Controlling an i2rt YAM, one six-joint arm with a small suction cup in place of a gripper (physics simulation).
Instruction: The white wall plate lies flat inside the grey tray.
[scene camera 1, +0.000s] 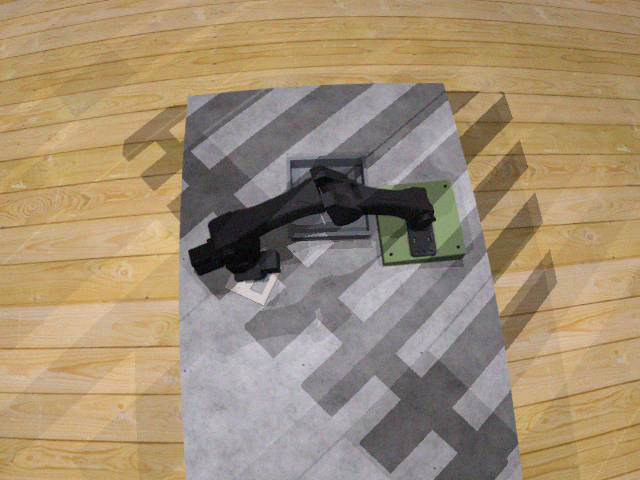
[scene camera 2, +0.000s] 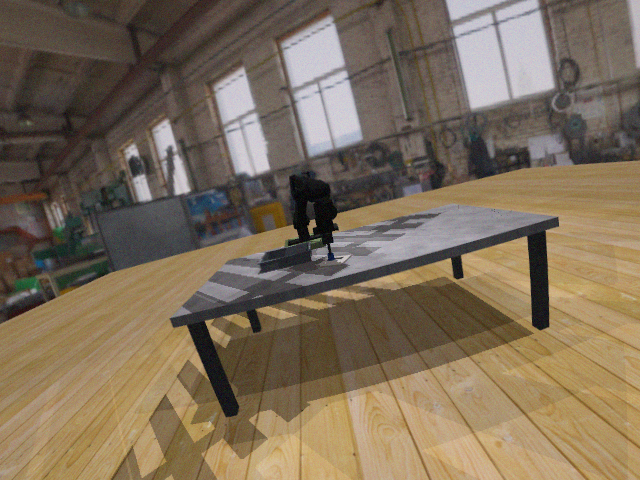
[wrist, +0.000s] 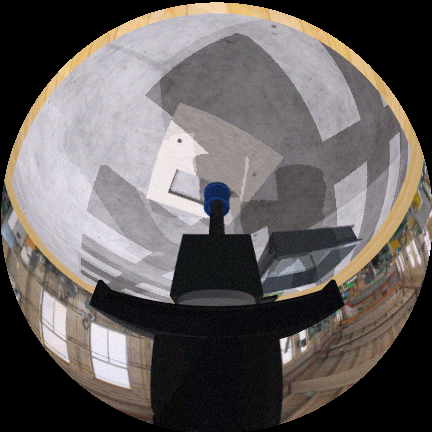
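The white wall plate (scene camera 1: 254, 291) (wrist: 176, 160) lies flat on the table, left of and in front of the grey tray (scene camera 1: 330, 232) (scene camera 2: 284, 257) (wrist: 306, 240). The plate has a rectangular opening in its middle, and the arm's shadow covers part of it. My blue suction cup (wrist: 217, 198) (scene camera 2: 330, 257) points down over the plate's near edge beside the opening, very close to its surface. I cannot tell whether it touches. Nothing hangs from the cup. In scene camera 1 the arm hides most of the plate and part of the tray. The tray looks empty.
The arm's base stands on a green mounting plate (scene camera 1: 448, 215) right of the tray. The grey patterned table (scene camera 1: 270, 405) (scene camera 2: 413, 248) stands on a wooden floor (scene camera 1: 128, 286). The tray's raised walls lie between the plate and the base.
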